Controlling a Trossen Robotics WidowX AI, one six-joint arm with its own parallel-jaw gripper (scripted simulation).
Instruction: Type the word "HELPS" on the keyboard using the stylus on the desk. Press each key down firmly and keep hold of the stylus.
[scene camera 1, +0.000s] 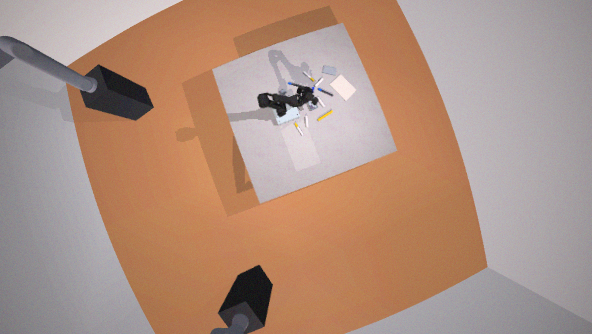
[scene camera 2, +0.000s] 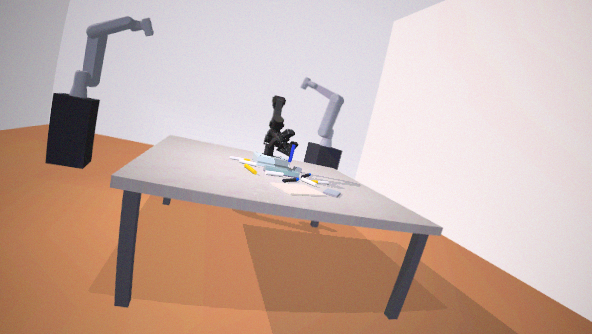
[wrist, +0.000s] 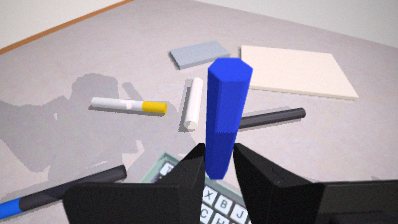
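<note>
Through the wrist view I see a black pen (wrist: 268, 118) and a yellow marker (wrist: 156, 107). My gripper (wrist: 218, 149) is there as well, and so are a cream pad (wrist: 284, 70) and a blue stylus (wrist: 228, 82).
</note>
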